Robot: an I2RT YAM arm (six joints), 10 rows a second.
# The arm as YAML. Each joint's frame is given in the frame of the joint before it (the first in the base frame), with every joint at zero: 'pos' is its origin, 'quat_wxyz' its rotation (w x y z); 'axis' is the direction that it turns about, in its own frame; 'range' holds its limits. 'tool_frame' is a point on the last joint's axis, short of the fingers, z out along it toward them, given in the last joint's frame.
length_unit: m
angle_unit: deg
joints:
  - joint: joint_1
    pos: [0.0, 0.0, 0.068]
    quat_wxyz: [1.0, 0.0, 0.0, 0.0]
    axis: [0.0, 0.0, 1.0]
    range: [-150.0, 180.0]
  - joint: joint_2
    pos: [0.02, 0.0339, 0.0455]
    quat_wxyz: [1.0, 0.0, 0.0, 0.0]
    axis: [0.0, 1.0, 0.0]
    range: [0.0, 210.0]
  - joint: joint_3
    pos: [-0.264, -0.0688, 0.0]
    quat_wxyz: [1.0, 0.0, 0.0, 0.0]
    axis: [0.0, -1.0, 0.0]
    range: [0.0, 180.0]
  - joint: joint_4
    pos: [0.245, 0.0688, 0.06]
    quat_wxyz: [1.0, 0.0, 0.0, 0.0]
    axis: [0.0, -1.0, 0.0]
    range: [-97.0, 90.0]
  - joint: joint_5
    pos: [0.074, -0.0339, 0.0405]
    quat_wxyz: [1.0, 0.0, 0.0, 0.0]
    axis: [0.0, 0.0, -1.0]
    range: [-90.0, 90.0]
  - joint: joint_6
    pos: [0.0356, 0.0, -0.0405]
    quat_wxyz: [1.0, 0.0, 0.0, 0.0]
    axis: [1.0, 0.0, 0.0]
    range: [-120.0, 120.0]
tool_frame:
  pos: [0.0, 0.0, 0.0]
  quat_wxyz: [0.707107, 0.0, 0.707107, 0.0]
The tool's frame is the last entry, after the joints.
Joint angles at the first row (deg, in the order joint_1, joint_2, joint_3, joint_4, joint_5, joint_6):
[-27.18, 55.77, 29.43, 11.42, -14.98, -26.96]
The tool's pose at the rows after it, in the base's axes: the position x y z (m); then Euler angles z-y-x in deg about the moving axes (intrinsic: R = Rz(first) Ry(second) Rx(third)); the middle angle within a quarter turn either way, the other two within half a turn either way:
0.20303 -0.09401 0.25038 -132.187 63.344 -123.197
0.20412 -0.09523 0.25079 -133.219 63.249 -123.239
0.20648 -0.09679 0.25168 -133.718 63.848 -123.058
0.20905 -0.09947 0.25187 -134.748 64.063 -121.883
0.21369 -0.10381 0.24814 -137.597 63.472 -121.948
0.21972 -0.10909 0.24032 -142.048 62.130 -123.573
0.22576 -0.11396 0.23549 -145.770 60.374 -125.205
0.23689 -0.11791 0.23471 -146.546 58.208 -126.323
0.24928 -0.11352 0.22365 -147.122 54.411 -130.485
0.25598 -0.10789 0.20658 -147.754 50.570 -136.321
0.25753 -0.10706 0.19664 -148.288 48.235 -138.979
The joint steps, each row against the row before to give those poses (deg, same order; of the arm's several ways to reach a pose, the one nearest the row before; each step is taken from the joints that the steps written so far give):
[0.00, 0.24, 0.35, 0.09, 0.15, 0.33]
[0.00, 0.39, 0.26, 0.13, 0.98, 0.17]
[0.00, 0.77, 0.35, 0.83, 0.50, 0.72]
[0.00, 0.96, 0.18, 1.46, 2.02, 0.57]
[0.00, 2.03, 0.13, 1.71, 2.84, 0.13]
[0.00, 2.91, 0.08, 1.59, 3.15, -0.17]
[0.00, 2.60, 0.88, 0.20, 2.53, -0.55]
[0.44, 3.30, 2.40, -0.72, 0.72, -1.46]
[1.96, 3.63, 1.34, -1.73, -0.15, -2.25]
[1.40, 3.08, 0.09, -2.21, -1.84, -2.23]
[0.20, 1.64, -0.14, -1.09, -0.67, -1.45]

